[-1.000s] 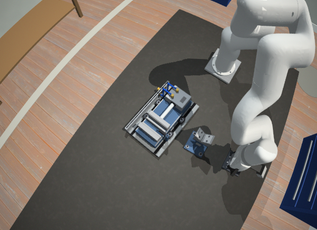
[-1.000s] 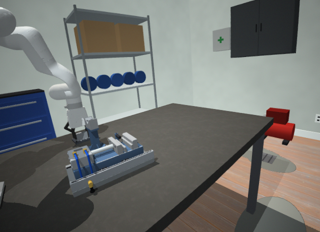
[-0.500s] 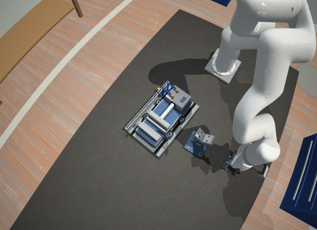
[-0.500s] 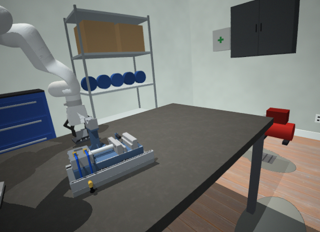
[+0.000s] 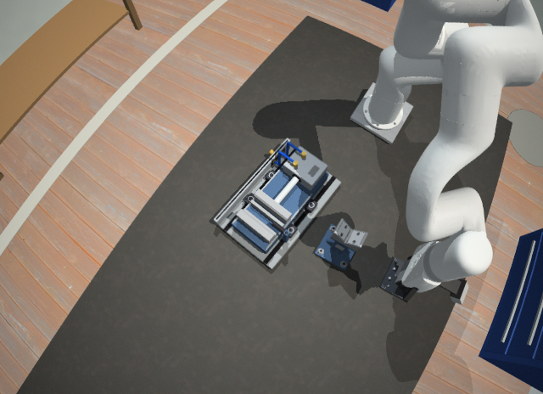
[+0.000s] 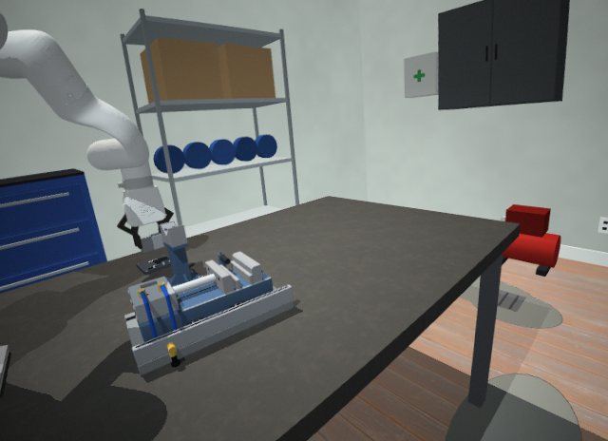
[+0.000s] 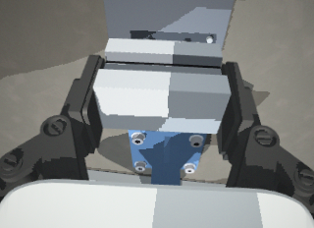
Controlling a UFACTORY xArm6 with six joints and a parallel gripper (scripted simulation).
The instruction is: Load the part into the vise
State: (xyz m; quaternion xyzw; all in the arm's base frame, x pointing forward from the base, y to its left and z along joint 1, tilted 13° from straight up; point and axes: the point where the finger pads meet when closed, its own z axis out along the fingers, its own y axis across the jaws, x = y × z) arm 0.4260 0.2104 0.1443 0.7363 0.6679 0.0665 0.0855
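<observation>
The infeed plate is 1 cm to the left of my hand and 8 cm below it. The rest, counted from my hand: white cylinder rod (6 cm behind, 36 cm to the right, 1 cm below); part (1 cm to the left, 1 cm below); work stop (3 cm ahead, 33 cm to the right).
</observation>
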